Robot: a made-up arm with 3 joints. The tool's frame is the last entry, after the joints.
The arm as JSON. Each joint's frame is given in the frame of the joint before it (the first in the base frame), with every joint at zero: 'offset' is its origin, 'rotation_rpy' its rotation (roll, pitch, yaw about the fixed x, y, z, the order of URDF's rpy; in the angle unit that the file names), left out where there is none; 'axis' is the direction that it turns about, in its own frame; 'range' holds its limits. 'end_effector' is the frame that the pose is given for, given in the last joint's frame.
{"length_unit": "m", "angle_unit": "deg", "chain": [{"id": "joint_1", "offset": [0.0, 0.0, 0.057], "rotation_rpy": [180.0, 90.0, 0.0], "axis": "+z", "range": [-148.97, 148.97]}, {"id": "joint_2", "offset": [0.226, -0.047, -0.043], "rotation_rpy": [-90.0, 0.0, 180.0], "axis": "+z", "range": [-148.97, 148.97]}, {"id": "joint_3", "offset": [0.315, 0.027, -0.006], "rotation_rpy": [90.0, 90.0, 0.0], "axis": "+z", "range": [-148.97, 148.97]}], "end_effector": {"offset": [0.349, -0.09, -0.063], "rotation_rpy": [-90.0, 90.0, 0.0]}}
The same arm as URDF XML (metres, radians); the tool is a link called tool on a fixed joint. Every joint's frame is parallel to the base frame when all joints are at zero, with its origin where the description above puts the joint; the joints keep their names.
<robot name="arm">
  <link name="base"/>
  <link name="link1"/>
  <link name="link2"/>
  <link name="link3"/>
  <link name="tool"/>
  <joint name="joint_1" type="revolute">
    <parent link="base"/>
    <child link="link1"/>
    <origin xyz="0.0000 0.0000 0.0570" rpy="0.0000 0.0000 0.0000"/>
    <axis xyz="-1 0 0"/>
    <limit lower="-2.6000" upper="2.6000"/>
  </joint>
  <joint name="joint_2" type="revolute">
    <parent link="link1"/>
    <child link="link2"/>
    <origin xyz="0.0430 0.0470 -0.2260" rpy="0.0000 0.0000 0.0000"/>
    <axis xyz="0 1 0"/>
    <limit lower="-2.6000" upper="2.6000"/>
  </joint>
  <joint name="joint_3" type="revolute">
    <parent link="link2"/>
    <child link="link3"/>
    <origin xyz="0.0270 -0.0060 0.3150" rpy="0.0000 0.0000 0.0000"/>
    <axis xyz="-1 0 0"/>
    <limit lower="-2.6000" upper="2.6000"/>
  </joint>
  <joint name="tool_fixed" type="fixed">
    <parent link="link3"/>
    <child link="tool"/>
    <origin xyz="0.0630 -0.3490 -0.0900" rpy="0.0000 0.0000 0.0000"/>
  </joint>
</robot>

